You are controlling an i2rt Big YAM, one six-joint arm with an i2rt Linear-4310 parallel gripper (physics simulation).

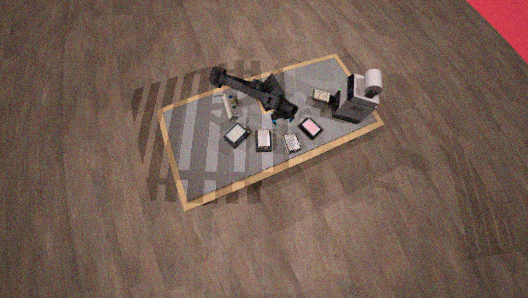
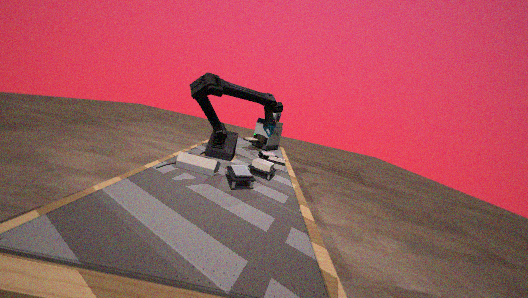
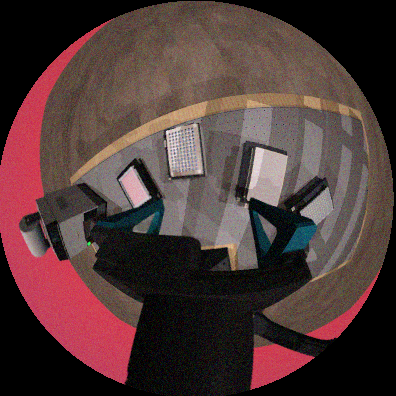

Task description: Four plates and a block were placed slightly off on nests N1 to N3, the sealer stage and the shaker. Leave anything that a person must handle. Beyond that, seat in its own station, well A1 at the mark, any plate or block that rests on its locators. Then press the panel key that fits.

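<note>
My gripper (image 1: 283, 121) (image 2: 269, 132) (image 3: 205, 202) is open and empty, above the bench between the robot base and the row of stations. A pale plate with many wells (image 1: 292, 142) (image 3: 184, 150) lies near the front edge. A plain whitish piece (image 1: 264, 137) (image 2: 263, 164) (image 3: 270, 172) sits on a dark station. A pale welled plate (image 1: 236, 133) (image 2: 241, 170) (image 3: 318, 206) is on a turned dark station. A pink-topped plate (image 1: 310, 127) (image 3: 134, 185) is in a black frame. Another pale plate (image 1: 321, 94) is beside the machine. Well A1, marks and exact seating are too small to tell.
A tall grey machine with a white roll (image 1: 356, 104) (image 3: 72, 220) stands at the bench's right end. A pale panel (image 1: 228, 106) (image 2: 197, 163) with small coloured keys stands left of the robot base. A wooden rim (image 1: 272, 172) (image 3: 227, 103) edges the bench.
</note>
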